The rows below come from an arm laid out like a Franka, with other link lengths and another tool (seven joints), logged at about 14 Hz.
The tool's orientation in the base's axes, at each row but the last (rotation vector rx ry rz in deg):
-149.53 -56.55 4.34
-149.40 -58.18 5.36
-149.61 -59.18 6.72
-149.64 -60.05 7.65
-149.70 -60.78 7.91
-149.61 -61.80 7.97
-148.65 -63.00 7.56
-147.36 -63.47 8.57
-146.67 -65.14 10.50
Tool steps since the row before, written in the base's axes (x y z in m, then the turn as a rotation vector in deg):
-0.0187 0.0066 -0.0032 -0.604 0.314 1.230
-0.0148 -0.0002 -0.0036 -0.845 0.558 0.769
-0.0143 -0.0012 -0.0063 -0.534 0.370 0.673
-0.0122 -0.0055 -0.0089 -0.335 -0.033 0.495
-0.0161 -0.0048 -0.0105 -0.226 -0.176 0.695
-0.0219 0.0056 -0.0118 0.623 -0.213 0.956
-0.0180 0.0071 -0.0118 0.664 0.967 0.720
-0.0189 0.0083 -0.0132 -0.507 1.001 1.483
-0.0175 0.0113 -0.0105 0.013 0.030 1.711
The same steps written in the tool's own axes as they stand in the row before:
-0.0101 -0.0153 0.0082 -0.164 -1.018 -0.956
-0.0113 -0.0082 0.0060 -0.208 -1.186 -0.408
-0.0116 -0.0064 0.0084 -0.111 -0.824 -0.429
-0.0129 -0.0013 0.0095 -0.250 -0.361 -0.407
-0.0152 -0.0040 0.0120 -0.264 -0.257 -0.655
-0.0120 -0.0147 0.0171 0.321 0.254 -1.086
-0.0080 -0.0131 0.0167 1.183 -0.412 -0.572
-0.0075 -0.0137 0.0188 0.425 -1.500 -1.014
-0.0036 -0.0156 0.0170 0.060 -0.610 -1.598

